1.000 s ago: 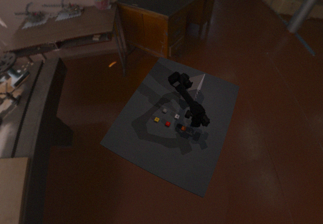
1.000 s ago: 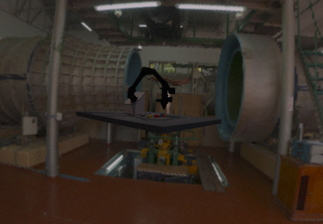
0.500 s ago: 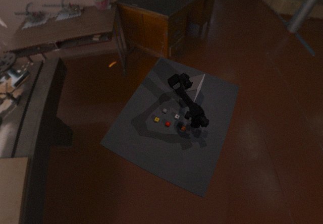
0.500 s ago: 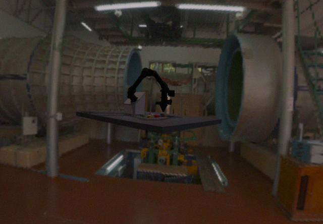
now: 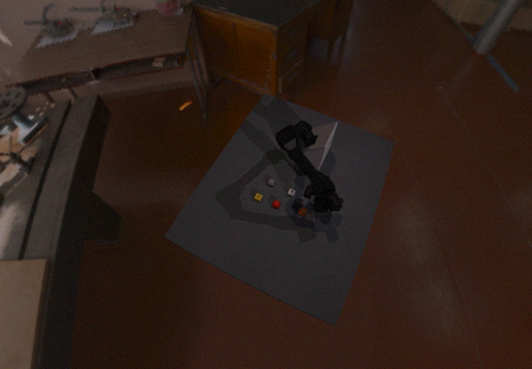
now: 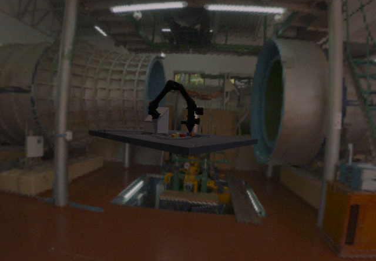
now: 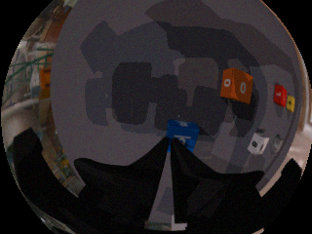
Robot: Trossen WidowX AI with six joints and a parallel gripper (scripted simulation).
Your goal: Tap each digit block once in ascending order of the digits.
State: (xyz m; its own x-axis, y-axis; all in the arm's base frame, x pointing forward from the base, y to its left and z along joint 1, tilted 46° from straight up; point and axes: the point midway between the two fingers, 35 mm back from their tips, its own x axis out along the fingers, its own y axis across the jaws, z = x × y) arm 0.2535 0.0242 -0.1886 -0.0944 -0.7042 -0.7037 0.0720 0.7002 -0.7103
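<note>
Right now the blue block is 10 mm to the right of my gripper tip and 10 mm below it. The rest, counted from my gripper tip: orange block 60 mm ahead, 70 mm to the right, 10 mm below; white block 10 mm behind, 160 mm to the right, 10 mm below; red block 80 mm ahead, 210 mm to the right, 10 mm below.
</note>
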